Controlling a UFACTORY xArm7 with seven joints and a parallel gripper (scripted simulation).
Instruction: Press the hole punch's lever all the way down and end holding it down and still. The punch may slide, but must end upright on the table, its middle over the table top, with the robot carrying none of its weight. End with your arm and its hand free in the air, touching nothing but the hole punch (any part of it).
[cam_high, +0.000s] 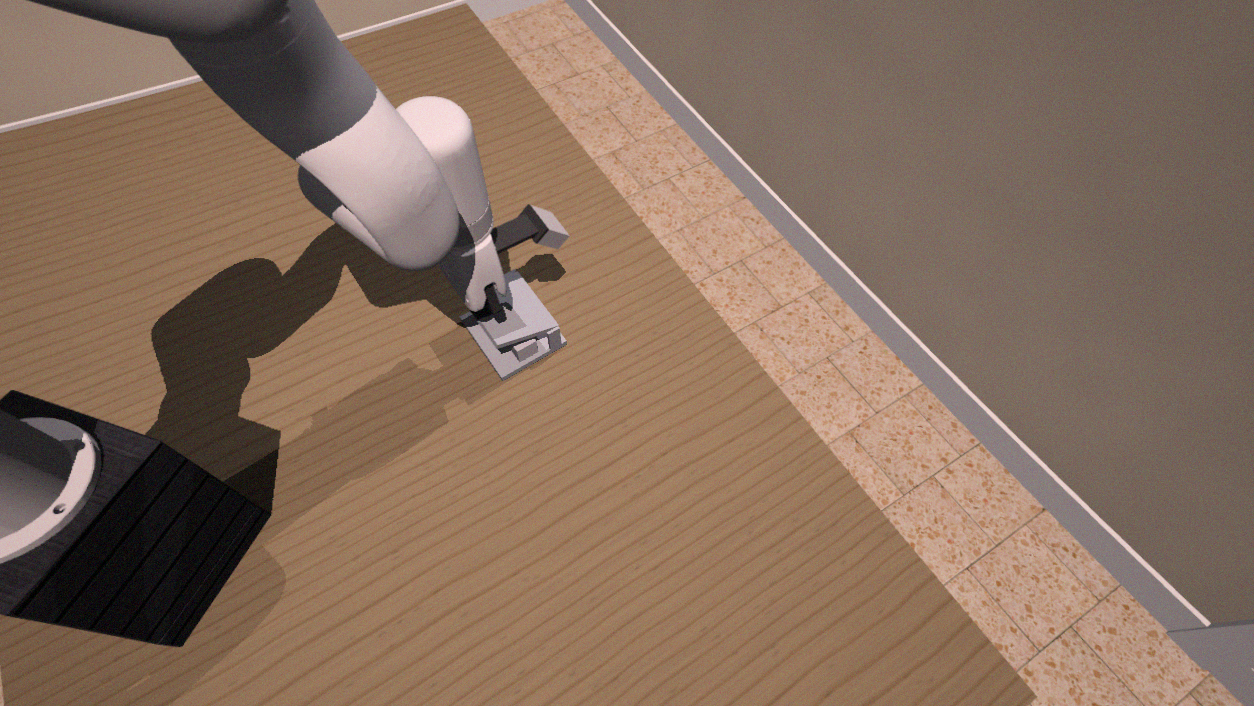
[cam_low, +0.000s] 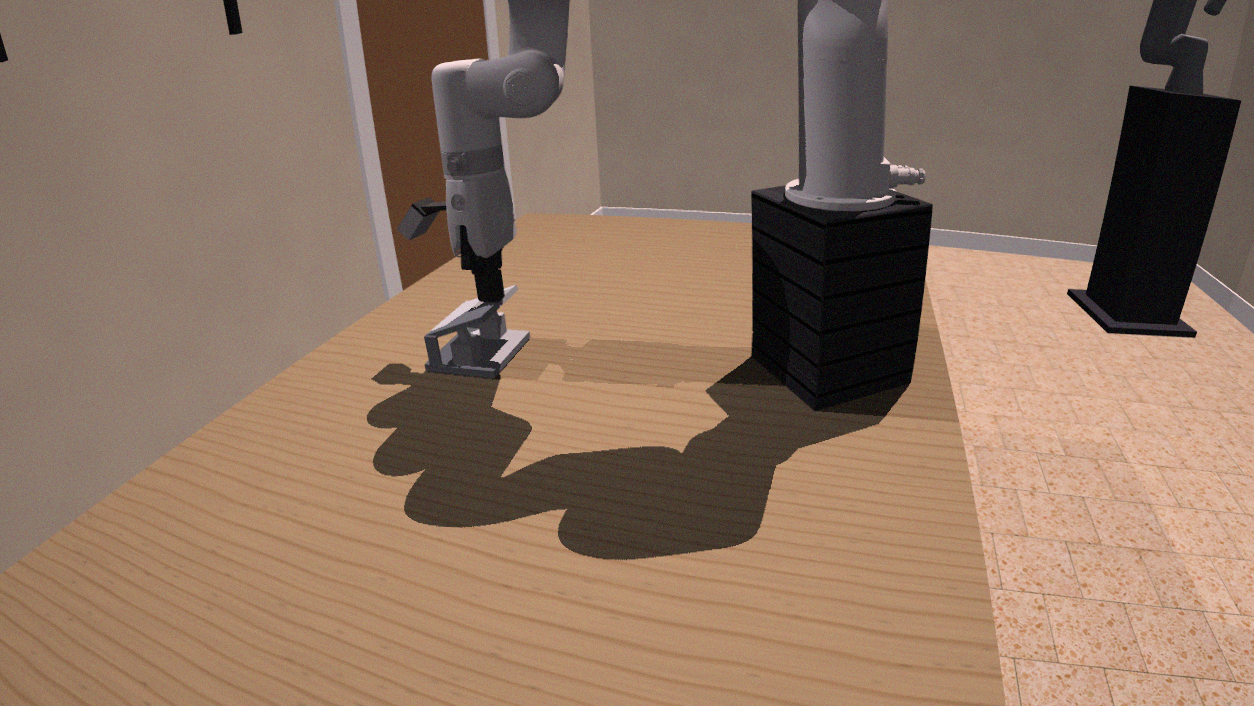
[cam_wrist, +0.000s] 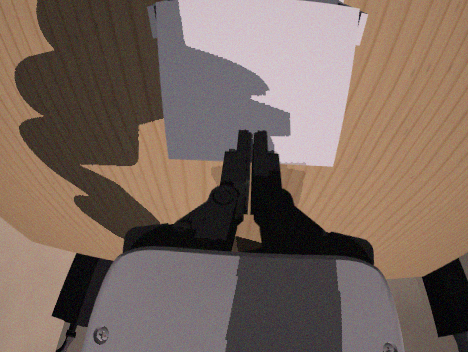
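My hand is 30 mm short of the flat lever and 50 mm above it. Round my hand: grey hole punch (40 mm ahead, 70 mm below).
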